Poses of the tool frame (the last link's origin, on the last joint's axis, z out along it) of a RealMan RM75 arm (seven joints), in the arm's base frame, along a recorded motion.
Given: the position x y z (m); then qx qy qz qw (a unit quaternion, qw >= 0).
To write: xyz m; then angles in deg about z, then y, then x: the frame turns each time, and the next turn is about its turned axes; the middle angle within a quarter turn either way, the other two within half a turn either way. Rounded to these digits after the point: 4 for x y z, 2 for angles.
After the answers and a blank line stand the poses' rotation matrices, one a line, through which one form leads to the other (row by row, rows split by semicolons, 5 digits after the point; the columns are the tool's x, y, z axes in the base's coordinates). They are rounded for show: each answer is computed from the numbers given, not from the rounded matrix.
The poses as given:
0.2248 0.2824 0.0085 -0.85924 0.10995 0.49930 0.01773
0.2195 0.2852 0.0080 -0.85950 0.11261 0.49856 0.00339
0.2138 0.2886 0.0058 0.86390 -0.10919 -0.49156 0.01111
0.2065 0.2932 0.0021 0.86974 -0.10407 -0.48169 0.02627
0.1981 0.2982 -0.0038 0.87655 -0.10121 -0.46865 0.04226
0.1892 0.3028 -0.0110 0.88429 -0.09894 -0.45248 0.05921
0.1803 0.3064 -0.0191 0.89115 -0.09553 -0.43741 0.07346
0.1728 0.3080 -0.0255 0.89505 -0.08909 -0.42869 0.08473
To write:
0.2248 0.2824 0.0085 -19.74 59.53 171.00
0.2195 0.2852 0.0080 -21.72 59.07 168.05
0.2138 0.2886 0.0058 -22.04 57.88 166.23
0.2065 0.2932 0.0021 -21.86 56.35 164.73
0.1981 0.2982 -0.0038 -21.89 54.39 163.13
0.1892 0.3028 -0.0110 -21.82 52.05 161.59
0.1803 0.3064 -0.0191 -21.38 49.96 160.52
0.1728 0.3080 -0.0255 -20.63 48.79 159.75

0.47722 -0.20665 -0.85414; -0.17124 -0.97519 0.14027; -0.86194 0.07933 -0.50077
0.47751 -0.19696 -0.85627; -0.19020 -0.97461 0.11811; -0.85779 0.10646 -0.50285
0.49289 -0.17774 -0.85174; -0.19958 -0.97591 0.08815; -0.84689 0.12654 -0.51649
0.51429 -0.15572 -0.84336; -0.20634 -0.97696 0.05456; -0.83243 0.14596 -0.53457
0.54025 -0.13782 -0.83014; -0.21704 -0.97594 0.02078; -0.81303 0.16895 -0.55716
0.57095 -0.12140 -0.81196; -0.22857 -0.97341 -0.01518; -0.78853 0.19425 -0.58351
0.59909 -0.10600 -0.79363; -0.23453 -0.97096 -0.04736; -0.76556 0.21450 -0.60655
0.61658 -0.08683 -0.78249; -0.23212 -0.96977 -0.07529; -0.75230 0.22806 -0.61809

